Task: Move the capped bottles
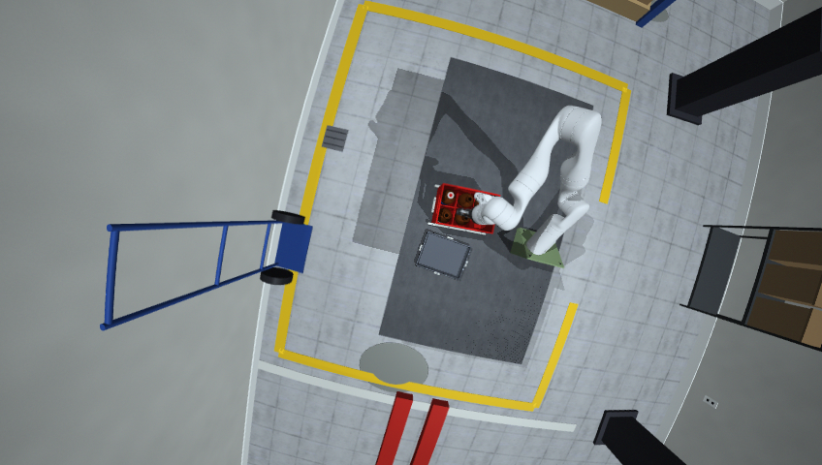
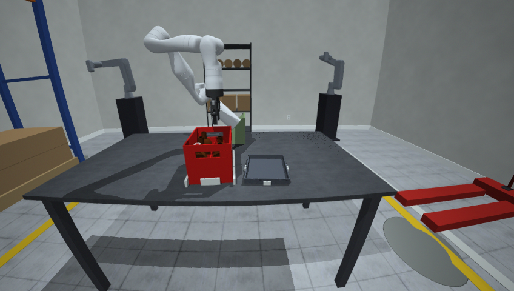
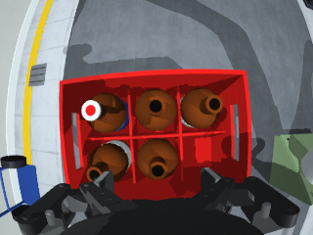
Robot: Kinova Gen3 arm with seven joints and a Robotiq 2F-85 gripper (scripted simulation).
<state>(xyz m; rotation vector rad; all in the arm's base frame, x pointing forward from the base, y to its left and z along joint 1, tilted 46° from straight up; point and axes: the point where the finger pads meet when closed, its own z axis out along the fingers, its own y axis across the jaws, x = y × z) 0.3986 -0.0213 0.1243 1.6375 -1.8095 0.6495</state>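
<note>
The red crate lies 30 mm to the right of my hand and 150 mm below it. From my hand the other things lie so: grey tray: 50 mm ahead, 220 mm to the left, 220 mm below.
</note>
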